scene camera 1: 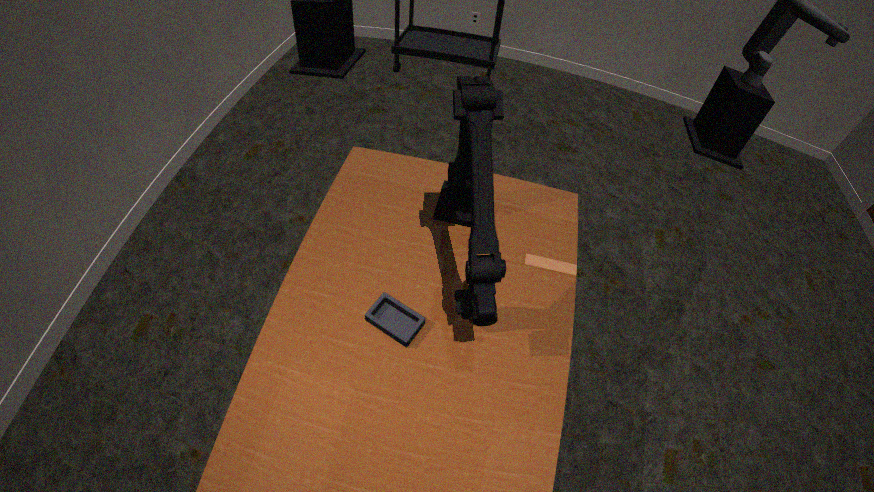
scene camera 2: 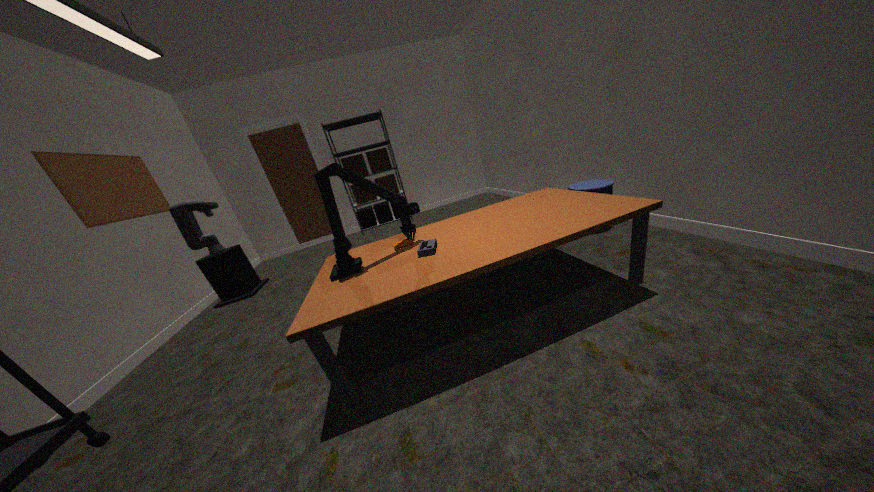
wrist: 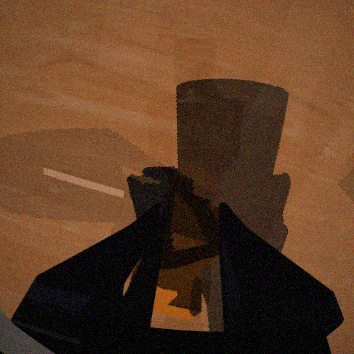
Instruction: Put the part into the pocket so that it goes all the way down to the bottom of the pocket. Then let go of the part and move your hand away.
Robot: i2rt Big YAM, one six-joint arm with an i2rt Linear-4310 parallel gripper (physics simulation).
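Places are measured from the arm's base along level axes (x right, y ahead, z up), in metres.
Where they show: gripper, fingertip midpoint: [scene camera 1: 470, 316] [scene camera 2: 411, 240] [wrist: 191, 211]; arm's base, origin of the base link: [scene camera 1: 462, 201] [scene camera 2: 346, 266].
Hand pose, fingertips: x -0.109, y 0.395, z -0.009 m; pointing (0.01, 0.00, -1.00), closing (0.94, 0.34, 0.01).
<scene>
Each offset is from my fingertips to the top centre of the thing. "spot": to the spot under its first point. Level surfaces: height alone.
The pocket @(spot: dx +0.213, dy +0.105, dz +0.002 m) [scene camera 1: 384, 330] [scene camera 2: 426, 247] is a shallow grey-blue rectangular tray that lies open side up on the orange table @(dz -0.020 m) [scene camera 1: 366, 397] [scene camera 2: 519, 225]. My gripper [scene camera 1: 479, 314] [scene camera 2: 411, 233] [wrist: 191, 211] hangs low over the table, a little to the right of the pocket in scene camera 1 and apart from it. It is shut on the part @(dx +0.013, dy -0.057, dz +0.019 m) [wrist: 184, 225], an orange-brown block that stands between the two dark fingers in the wrist view. The arm hides the part in scene camera 1. The pocket does not show in the wrist view.
A pale strip [scene camera 1: 549, 264] [wrist: 82, 182] lies flat on the table near its right edge. A second robot arm on a black pedestal [scene camera 1: 730, 116] [scene camera 2: 225, 271], a black box [scene camera 1: 322, 33], a cart [scene camera 1: 446, 42] and a blue stool [scene camera 2: 589, 184] stand on the floor around the table.
</scene>
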